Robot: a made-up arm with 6 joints.
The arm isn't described. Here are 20 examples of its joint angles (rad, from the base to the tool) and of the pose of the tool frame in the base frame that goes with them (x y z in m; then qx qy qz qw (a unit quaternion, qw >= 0)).
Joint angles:
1: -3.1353 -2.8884 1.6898 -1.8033 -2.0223 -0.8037
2: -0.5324 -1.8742 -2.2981 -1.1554 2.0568 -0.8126
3: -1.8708 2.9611 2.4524 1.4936 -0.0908 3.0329
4: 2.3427 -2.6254 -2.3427 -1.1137 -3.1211 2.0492
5: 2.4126 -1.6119 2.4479 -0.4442 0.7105 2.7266
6: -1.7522 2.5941 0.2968 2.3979 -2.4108 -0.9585
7: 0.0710 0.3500 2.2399 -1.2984 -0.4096 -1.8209
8: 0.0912 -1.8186 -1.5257 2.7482 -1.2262 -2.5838
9: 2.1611 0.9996 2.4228 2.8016 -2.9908 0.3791
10: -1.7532 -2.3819 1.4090 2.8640 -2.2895 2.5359
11: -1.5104 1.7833 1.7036 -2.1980 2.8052 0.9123
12: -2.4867 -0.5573 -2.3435 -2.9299 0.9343 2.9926
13: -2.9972 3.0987 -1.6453 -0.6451 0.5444 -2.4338
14: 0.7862 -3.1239 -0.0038 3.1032 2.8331 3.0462
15: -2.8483 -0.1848 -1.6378 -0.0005 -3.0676 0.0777
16: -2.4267 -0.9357 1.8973 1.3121 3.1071 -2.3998
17: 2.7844 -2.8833 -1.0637 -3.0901 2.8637 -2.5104
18: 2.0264 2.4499 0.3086 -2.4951 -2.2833 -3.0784
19: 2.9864 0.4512 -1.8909 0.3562 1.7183 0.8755
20: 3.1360 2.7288 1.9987 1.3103 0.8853 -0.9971
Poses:
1: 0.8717 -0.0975 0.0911 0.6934 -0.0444 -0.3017 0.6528
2: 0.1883 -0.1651 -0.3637 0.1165 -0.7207 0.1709 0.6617
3: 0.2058 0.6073 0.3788 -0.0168 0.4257 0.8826 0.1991
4: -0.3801 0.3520 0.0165 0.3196 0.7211 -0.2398 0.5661
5: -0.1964 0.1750 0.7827 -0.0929 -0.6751 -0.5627 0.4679
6: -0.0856 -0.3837 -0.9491 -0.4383 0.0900 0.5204 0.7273
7: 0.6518 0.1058 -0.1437 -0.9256 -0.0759 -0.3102 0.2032
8: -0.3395 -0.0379 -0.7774 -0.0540 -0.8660 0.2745 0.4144
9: -0.1065 0.1217 -0.2681 -0.0684 -0.0270 -0.1335 0.9883
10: 0.1773 0.9235 0.3906 0.4449 0.4339 -0.7210 0.3065
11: 0.0137 -0.2022 -0.6106 0.1066 -0.2780 0.6684 0.6816
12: 0.3171 0.2306 -0.2914 0.8951 0.2849 -0.3418 0.0279
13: -0.9417 -0.1344 -0.1652 -0.0880 -0.8048 -0.0472 0.5851
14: -0.0129 0.0243 -1.0118 -0.0710 0.1439 0.3520 0.9221
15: 0.7995 0.2151 0.4731 0.6378 0.0689 -0.7539 0.1417
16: -0.1793 -0.1929 0.9317 -0.5263 0.7159 0.0184 0.4584
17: -0.4362 0.1372 -0.7408 -0.2357 0.1119 -0.9591 0.1100
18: -0.2973 0.4576 -0.8948 0.4169 -0.3686 0.5121 0.6543
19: 0.6105 -0.1520 0.8250 0.2062 0.0868 -0.9126 0.3421
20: 0.7290 -0.0957 -0.1685 0.5017 -0.3793 0.7572 0.1765
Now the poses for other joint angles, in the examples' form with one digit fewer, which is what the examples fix.
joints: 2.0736 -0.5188 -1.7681 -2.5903 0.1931 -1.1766
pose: 0.434 -0.823 -0.013 0.186 0.922 -0.223 0.258
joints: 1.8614 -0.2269 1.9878 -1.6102 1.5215 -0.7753
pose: -0.152 0.731 0.508 -0.691 0.089 -0.638 0.328
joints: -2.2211 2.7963 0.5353 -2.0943 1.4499 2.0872
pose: -0.062 0.003 -1.073 -0.670 -0.396 0.485 0.399
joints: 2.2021 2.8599 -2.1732 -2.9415 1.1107 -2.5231
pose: -0.383 0.508 0.523 0.204 -0.091 0.970 0.094
